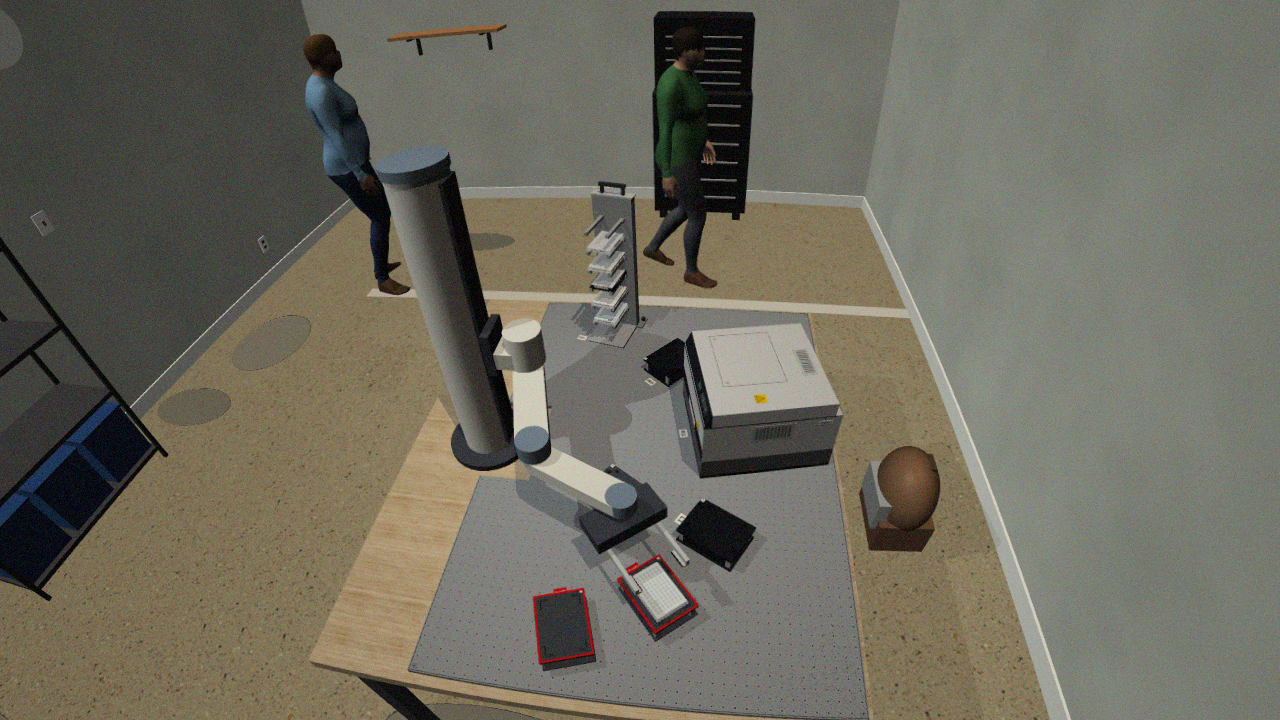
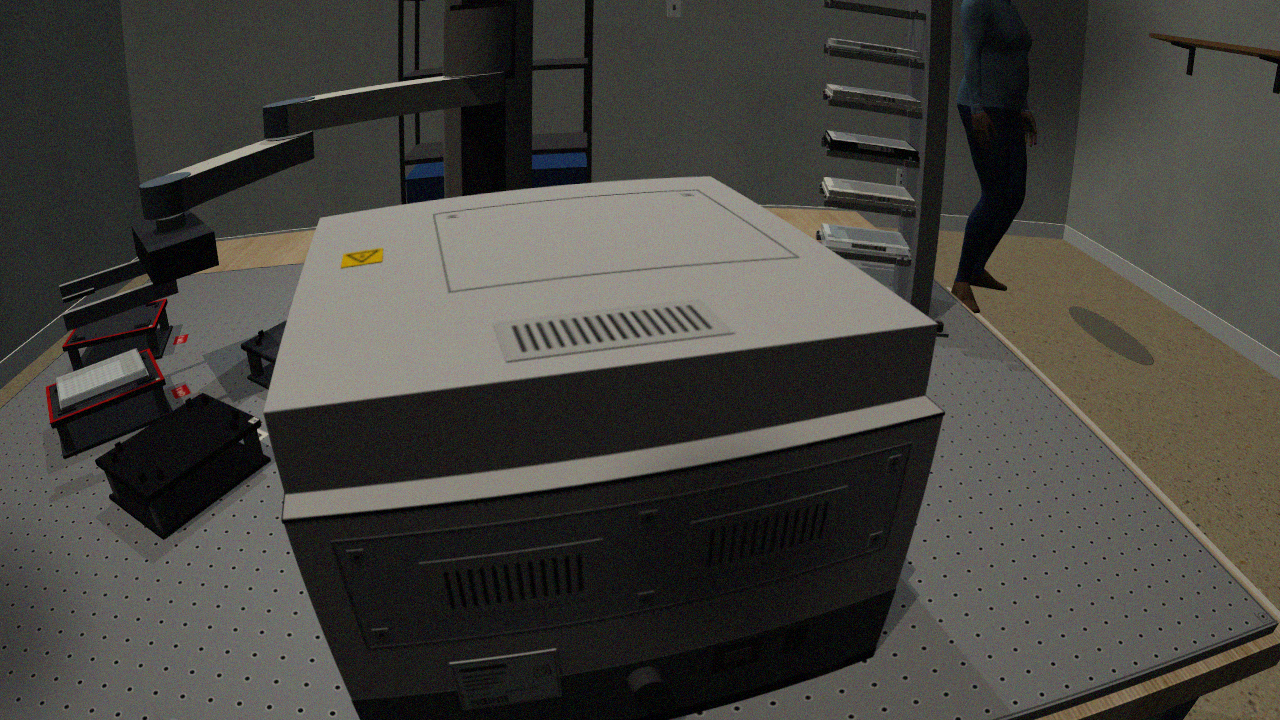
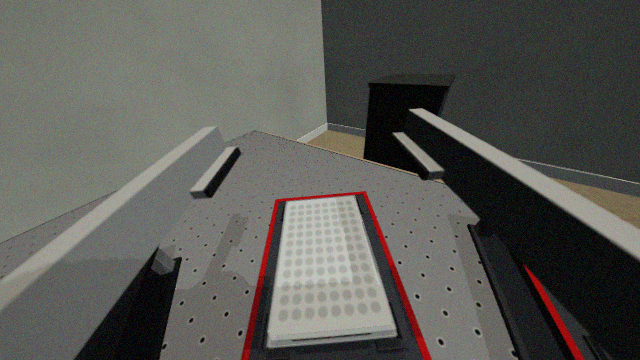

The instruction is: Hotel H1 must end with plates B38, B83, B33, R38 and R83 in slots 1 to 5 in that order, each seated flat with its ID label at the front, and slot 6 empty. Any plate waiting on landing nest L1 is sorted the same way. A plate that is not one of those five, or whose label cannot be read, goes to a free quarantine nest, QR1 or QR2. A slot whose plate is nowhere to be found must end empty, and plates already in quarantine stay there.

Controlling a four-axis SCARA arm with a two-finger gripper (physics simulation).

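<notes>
A white-topped plate (image 1: pixel 662 592) (image 2: pixel 101 376) (image 3: pixel 327 265) lies on a red-edged nest (image 1: pixel 678 620) (image 2: pixel 107 402) (image 3: pixel 394 270); its label is unreadable now. My gripper (image 1: pixel 660 574) (image 2: pixel 64 304) (image 3: pixel 313 132) is open and empty, its fingers raised above and to either side of that plate. A second red-edged nest (image 1: pixel 563 626) bears no plate. The hotel (image 1: pixel 637 259) (image 2: pixel 926 179) stands at the far end of the table with several plates stacked in its lower slots, among them a dark one (image 2: pixel 868 145); the top slot looks empty. Their labels are too small to read.
A large grey instrument (image 1: pixel 760 376) (image 2: pixel 554 241) stands between the hotel and the near nests. Black nests stand near it, one (image 1: pixel 716 532) (image 2: pixel 179 438) beside the plate's nest and one (image 1: pixel 664 360) towards the hotel. Two people (image 1: pixel 340 134) (image 1: pixel 684 125) are beyond the table.
</notes>
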